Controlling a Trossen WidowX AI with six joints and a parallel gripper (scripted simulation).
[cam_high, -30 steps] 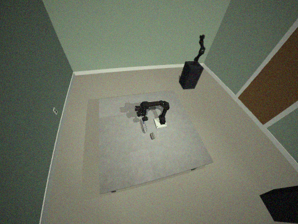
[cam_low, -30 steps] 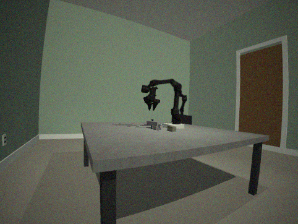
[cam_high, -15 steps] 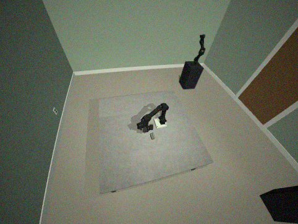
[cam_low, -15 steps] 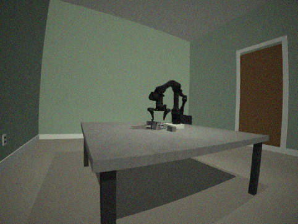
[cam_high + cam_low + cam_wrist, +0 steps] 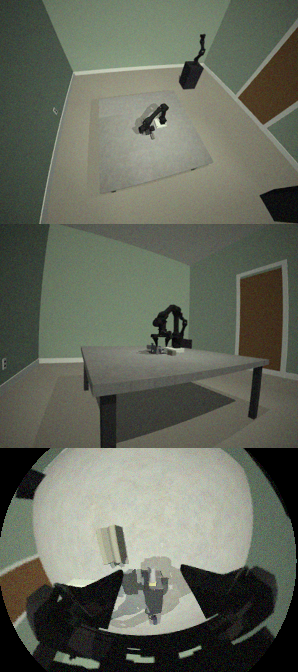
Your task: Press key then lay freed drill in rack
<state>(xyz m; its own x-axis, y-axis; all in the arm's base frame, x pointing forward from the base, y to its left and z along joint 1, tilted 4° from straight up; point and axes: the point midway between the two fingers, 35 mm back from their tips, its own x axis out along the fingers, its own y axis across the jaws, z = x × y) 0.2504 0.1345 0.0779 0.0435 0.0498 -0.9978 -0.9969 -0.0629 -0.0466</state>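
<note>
My gripper tip is now 10 mm short of the drill, 70 mm to the left of it and 20 mm above it. Also, from my gripper tip: grey block 80 mm behind, 30 mm to the left, 50 mm below; grey fixture block 10 mm ahead, 130 mm to the right, 30 mm below.
</note>
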